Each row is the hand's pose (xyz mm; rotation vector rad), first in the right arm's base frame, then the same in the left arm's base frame.
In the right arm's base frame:
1: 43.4 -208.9 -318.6 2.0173 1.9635 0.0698
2: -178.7 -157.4 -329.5 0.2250 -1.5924 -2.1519
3: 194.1 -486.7 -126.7 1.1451 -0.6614 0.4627
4: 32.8 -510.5 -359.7 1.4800 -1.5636 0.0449
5: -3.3 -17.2 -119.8 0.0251 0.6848 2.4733
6: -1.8 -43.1 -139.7 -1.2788 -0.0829 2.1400
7: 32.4 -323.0 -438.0 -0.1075 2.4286 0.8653
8: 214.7 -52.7 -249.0 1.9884 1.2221 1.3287
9: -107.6 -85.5 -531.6 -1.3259 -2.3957 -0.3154
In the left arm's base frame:
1: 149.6 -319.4 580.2 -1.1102 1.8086 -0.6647
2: 180.8 -455.2 761.0 0.7536 -1.2085 0.7087
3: 52.0 37.2 589.1 -0.2221 1.1687 2.1512
4: 302.2 -71.5 669.7 0.8987 0.7700 1.8502
5: -94.5 -449.4 624.8 0.8436 -1.4010 -0.6849
6: -67.0 -431.7 625.2 0.6172 -0.1990 -0.9815
7: 302.9 -257.6 588.3 2.4418 -1.0736 0.6680
8: -3.7 -368.7 399.5 -0.8711 2.7783 0.1168
9: 324.3 -547.0 612.6 -1.2243 1.8514 -1.7720

